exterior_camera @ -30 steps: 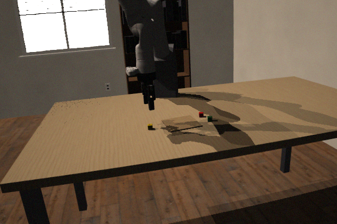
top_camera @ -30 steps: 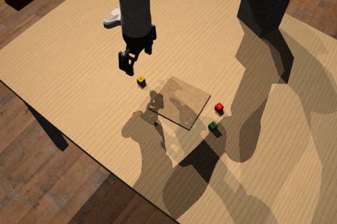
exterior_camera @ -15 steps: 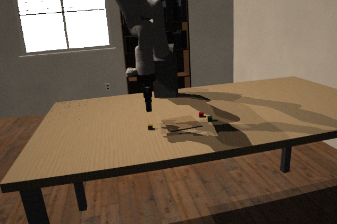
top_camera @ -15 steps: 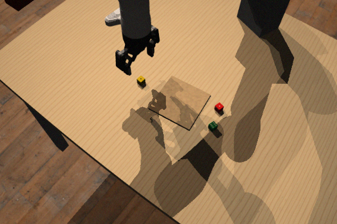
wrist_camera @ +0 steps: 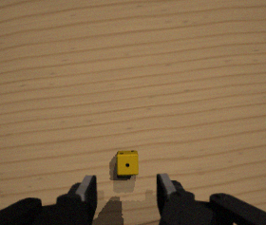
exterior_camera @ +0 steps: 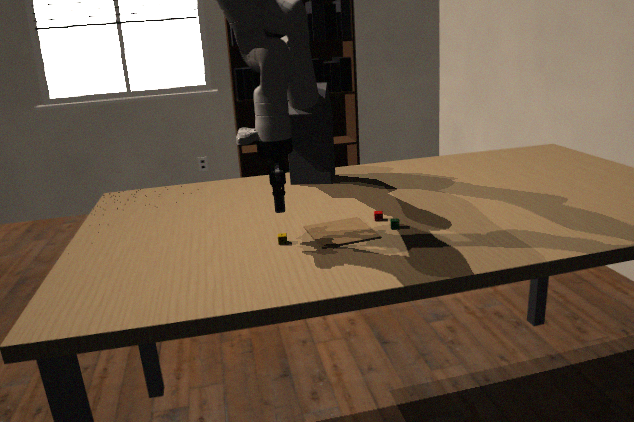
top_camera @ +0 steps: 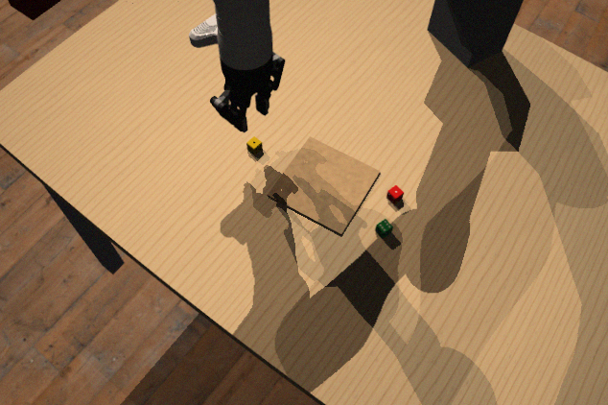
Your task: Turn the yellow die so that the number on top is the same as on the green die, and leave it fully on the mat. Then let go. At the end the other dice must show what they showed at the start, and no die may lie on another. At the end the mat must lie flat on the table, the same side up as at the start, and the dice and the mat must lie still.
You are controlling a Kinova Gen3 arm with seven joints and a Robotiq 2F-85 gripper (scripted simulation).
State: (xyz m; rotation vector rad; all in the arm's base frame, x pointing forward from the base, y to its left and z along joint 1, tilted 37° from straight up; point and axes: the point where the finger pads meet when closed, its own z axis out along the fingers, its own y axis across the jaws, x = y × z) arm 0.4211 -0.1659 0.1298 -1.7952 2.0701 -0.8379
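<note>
Right now my hand is 9 cm above the yellow die. Also, from my hand: red die: 3 cm behind, 25 cm to the left, 9 cm below; then green die: 4 cm ahead, 26 cm to the left, 9 cm below; then brown mat: 14 cm to the left, 10 cm below.
</note>
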